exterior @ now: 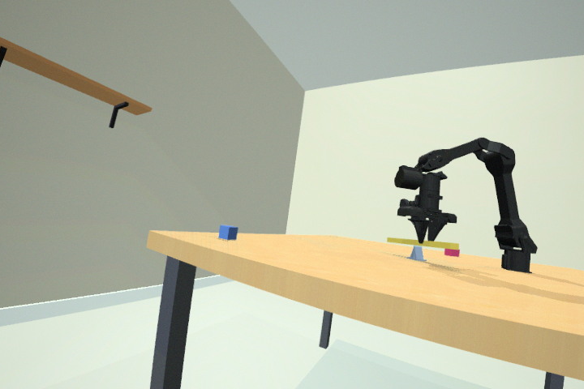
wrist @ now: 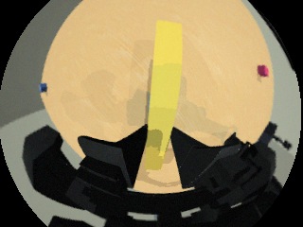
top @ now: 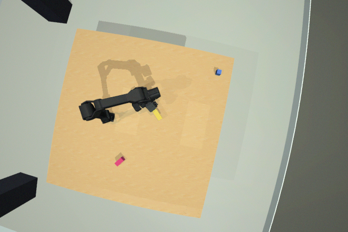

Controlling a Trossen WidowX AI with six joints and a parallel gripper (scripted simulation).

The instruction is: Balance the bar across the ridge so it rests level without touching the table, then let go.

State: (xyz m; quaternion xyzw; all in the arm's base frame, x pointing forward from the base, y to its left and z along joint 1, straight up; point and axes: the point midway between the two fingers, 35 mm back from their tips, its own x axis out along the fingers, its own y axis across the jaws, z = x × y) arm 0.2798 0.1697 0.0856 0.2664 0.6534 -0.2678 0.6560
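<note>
My gripper tip is 2 cm to the left of the yellow bar and 2 cm short of it. Also, from my gripper tip: pink block: 48 cm to the right, 13 cm behind, 3 cm below; blue cube: 46 cm ahead, 33 cm to the left, 3 cm below.
</note>
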